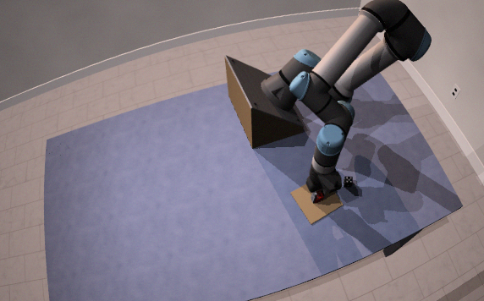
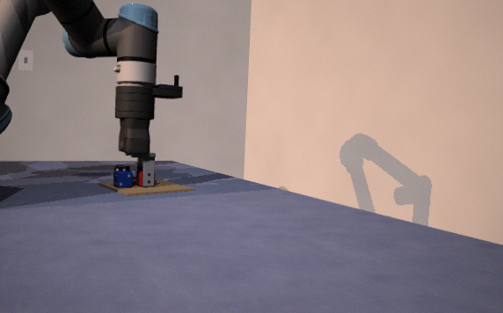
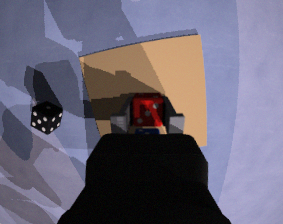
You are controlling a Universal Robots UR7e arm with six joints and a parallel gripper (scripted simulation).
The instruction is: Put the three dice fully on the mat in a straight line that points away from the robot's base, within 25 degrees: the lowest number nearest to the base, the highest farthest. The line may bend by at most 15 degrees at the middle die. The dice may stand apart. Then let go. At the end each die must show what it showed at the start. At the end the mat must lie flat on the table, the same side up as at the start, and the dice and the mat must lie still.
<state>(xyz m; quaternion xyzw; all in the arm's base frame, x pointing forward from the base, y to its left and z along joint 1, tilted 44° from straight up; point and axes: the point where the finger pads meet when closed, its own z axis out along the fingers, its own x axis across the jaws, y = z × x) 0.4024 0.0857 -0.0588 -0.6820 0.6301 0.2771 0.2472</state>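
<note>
The red die is right at my hand. Round my hand: blue die 40 mm behind; then tan mat 20 mm below; then black die 20 mm behind, 130 mm to the left, 10 mm below.
</note>
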